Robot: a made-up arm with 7 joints. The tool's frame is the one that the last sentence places.
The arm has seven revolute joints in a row. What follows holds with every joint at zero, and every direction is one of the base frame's. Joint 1 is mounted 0.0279 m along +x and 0.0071 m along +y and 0.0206 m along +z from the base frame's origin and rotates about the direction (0, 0.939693, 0.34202). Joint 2 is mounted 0.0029 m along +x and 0.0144 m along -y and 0.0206 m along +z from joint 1 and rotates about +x. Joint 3 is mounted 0.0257 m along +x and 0.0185 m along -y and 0.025 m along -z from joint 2 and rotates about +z. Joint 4 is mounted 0.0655 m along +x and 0.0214 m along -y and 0.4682 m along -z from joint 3 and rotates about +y. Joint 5 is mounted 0.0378 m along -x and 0.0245 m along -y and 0.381 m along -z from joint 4 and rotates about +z. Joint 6 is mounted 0.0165 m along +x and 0.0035 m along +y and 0.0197 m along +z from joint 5 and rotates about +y. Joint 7 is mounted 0.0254 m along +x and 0.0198 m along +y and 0.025 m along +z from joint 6 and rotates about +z. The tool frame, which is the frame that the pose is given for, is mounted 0.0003 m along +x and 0.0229 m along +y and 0.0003 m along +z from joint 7; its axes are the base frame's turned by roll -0.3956, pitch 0.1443 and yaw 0.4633 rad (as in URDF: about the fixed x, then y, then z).
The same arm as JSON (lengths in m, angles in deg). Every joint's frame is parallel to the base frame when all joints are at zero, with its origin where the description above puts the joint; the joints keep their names.
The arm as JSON. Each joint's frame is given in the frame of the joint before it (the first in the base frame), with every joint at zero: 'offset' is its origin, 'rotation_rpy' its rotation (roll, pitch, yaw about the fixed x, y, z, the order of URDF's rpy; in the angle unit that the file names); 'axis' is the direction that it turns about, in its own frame. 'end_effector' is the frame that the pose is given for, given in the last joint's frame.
{
  "length_unit": "m",
  "angle_unit": "deg",
  "chain": [
    {
      "id": "joint 1",
      "offset": [
        0.0279,
        0.0071,
        0.0206
      ],
      "rotation_rpy": [
        0.0,
        0.0,
        0.0
      ],
      "axis": [
        0.0,
        0.9397,
        0.342
      ]
    },
    {
      "id": "joint 2",
      "offset": [
        0.0029,
        -0.0144,
        0.0206
      ],
      "rotation_rpy": [
        0.0,
        0.0,
        0.0
      ],
      "axis": "+x"
    },
    {
      "id": "joint 3",
      "offset": [
        0.0257,
        -0.0185,
        -0.025
      ],
      "rotation_rpy": [
        0.0,
        0.0,
        0.0
      ],
      "axis": "+z"
    },
    {
      "id": "joint 4",
      "offset": [
        0.0655,
        -0.0214,
        -0.4682
      ],
      "rotation_rpy": [
        0.0,
        0.0,
        0.0
      ],
      "axis": "+y"
    },
    {
      "id": "joint 5",
      "offset": [
        -0.0378,
        -0.0245,
        -0.381
      ],
      "rotation_rpy": [
        0.0,
        0.0,
        0.0
      ],
      "axis": "+z"
    },
    {
      "id": "joint 6",
      "offset": [
        0.0165,
        0.0035,
        0.0197
      ],
      "rotation_rpy": [
        0.0,
        0.0,
        0.0
      ],
      "axis": "+y"
    },
    {
      "id": "joint 7",
      "offset": [
        0.0254,
        0.0198,
        0.025
      ],
      "rotation_rpy": [
        0.0,
        0.0,
        0.0
      ],
      "axis": "+z"
    }
  ],
  "end_effector": {
    "offset": [
      0.0003,
      0.0229,
      0.0003
    ],
    "rotation_rpy": [
      -22.67,
      8.27,
      26.55
    ]
  }
}

